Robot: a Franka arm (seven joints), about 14 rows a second.
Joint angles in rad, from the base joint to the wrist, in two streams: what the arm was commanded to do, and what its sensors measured. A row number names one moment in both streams.
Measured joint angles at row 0:
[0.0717, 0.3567, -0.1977, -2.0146, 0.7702, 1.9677, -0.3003]
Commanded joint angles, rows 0 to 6:
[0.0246, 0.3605, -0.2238, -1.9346, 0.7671, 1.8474, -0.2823]
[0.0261, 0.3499, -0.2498, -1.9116, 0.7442, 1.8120, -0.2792]
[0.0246, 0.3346, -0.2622, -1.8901, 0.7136, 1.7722, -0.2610]
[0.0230, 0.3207, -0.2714, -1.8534, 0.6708, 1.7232, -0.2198]
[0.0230, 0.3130, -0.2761, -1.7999, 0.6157, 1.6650, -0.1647]
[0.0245, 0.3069, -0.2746, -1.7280, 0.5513, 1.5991, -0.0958]
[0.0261, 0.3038, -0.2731, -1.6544, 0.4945, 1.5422, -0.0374]
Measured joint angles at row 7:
[0.0277, 0.3211, -0.2825, -1.7810, 0.5907, 1.6419, -0.1571]
